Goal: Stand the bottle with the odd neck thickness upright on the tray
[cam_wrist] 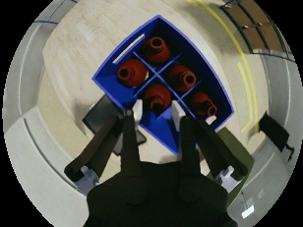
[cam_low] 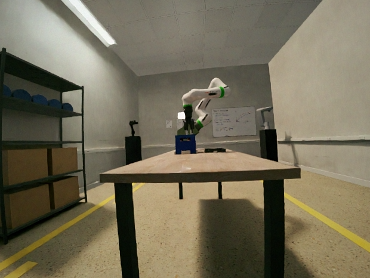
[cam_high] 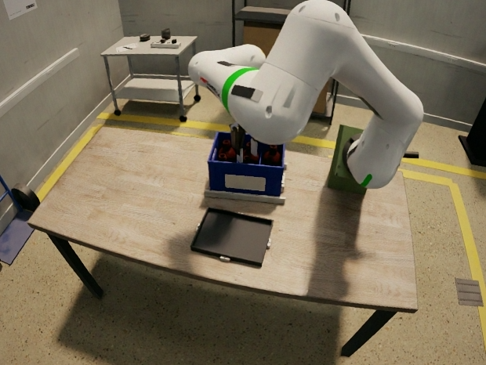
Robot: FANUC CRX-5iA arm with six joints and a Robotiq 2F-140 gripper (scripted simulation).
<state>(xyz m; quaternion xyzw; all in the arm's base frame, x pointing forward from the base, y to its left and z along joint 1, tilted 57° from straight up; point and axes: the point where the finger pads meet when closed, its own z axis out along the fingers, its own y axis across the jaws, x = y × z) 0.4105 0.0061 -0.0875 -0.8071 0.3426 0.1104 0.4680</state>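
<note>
My hand is 40 mm to the left of the blue crate and 110 mm above it. The rest, counted from my hand: dark tray 240 mm to the left, 180 mm below; bottle 80 mm to the right, 110 mm below.
</note>
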